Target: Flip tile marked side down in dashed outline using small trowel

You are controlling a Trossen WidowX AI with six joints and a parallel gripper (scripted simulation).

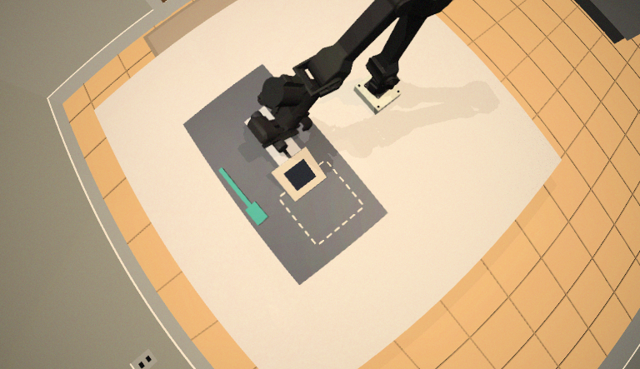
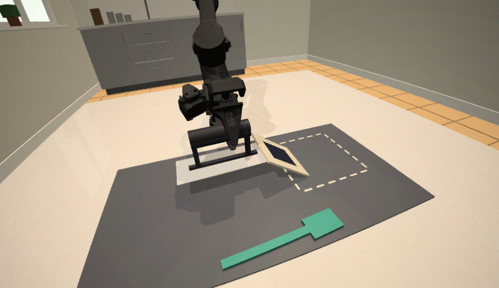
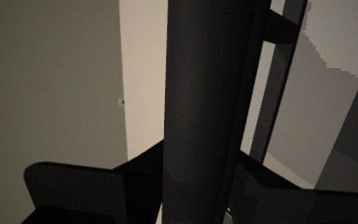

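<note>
The green trowel lies 16 cm ahead of my gripper tip, 4 cm to the left of it and 9 cm below it. Also, from my gripper tip: grey mat: 2 cm ahead, 3 cm to the left, 11 cm below; then tile: 1 cm behind, 11 cm to the left, 6 cm below.
</note>
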